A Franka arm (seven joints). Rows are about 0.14 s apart.
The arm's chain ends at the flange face. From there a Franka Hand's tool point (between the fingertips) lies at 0.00 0.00 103.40 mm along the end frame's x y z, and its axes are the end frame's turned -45 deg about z.
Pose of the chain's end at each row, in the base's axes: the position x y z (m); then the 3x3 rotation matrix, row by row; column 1 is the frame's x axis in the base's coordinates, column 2 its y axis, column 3 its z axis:
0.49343 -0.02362 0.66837; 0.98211 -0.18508 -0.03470; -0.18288 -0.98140 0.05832; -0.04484 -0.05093 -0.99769
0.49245 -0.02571 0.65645; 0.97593 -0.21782 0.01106; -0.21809 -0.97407 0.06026; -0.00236 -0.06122 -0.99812
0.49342 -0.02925 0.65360; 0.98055 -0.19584 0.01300; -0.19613 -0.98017 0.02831; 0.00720 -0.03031 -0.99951
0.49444 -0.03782 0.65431; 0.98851 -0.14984 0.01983; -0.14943 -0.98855 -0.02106; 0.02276 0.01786 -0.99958
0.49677 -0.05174 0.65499; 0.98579 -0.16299 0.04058; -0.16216 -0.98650 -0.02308; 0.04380 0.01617 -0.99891
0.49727 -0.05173 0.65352; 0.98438 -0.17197 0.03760; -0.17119 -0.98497 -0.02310; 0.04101 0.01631 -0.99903
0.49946 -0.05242 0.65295; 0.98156 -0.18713 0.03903; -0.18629 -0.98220 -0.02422; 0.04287 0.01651 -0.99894
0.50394 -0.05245 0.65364; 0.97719 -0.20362 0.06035; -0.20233 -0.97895 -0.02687; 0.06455 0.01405 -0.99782
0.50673 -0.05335 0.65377; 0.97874 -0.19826 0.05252; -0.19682 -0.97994 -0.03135; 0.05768 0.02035 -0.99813
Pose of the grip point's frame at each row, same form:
0.48984 -0.01759 0.56521; 0.82533 0.56359 -0.03470; 0.56464 -0.82327 0.05832; 0.00431 -0.06772 -0.99769
0.49359 -0.01948 0.55324; 0.84411 0.53606 0.01106; 0.53456 -0.84298 0.06026; 0.04162 -0.04496 -0.99812
0.49476 -0.02632 0.55025; 0.83183 0.55487 0.01300; 0.55440 -0.83177 0.02831; 0.02652 -0.01634 -0.99951
0.49649 -0.04000 0.55095; 0.80494 0.59303 0.01983; 0.59335 -0.80467 -0.02106; 0.00346 0.02872 -0.99958
0.50097 -0.05413 0.55170; 0.81231 0.58181 0.04058; 0.58290 -0.81223 -0.02308; 0.01954 0.04241 -0.99891
0.50116 -0.05412 0.55022; 0.81766 0.57446 0.03760; 0.57543 -0.81753 -0.02310; 0.01747 0.04053 -0.99903
0.50350 -0.05492 0.54966; 0.82639 0.56175 0.03903; 0.56279 -0.82625 -0.02422; 0.01864 0.04199 -0.99894
0.51018 -0.05523 0.55047; 0.83496 0.54700 0.06035; 0.54915 -0.83529 -0.02687; 0.03571 0.05558 -0.99782
0.51216 -0.05659 0.55056; 0.83226 0.55188 0.05252; 0.55375 -0.83209 -0.03135; 0.02640 0.05518 -0.99813

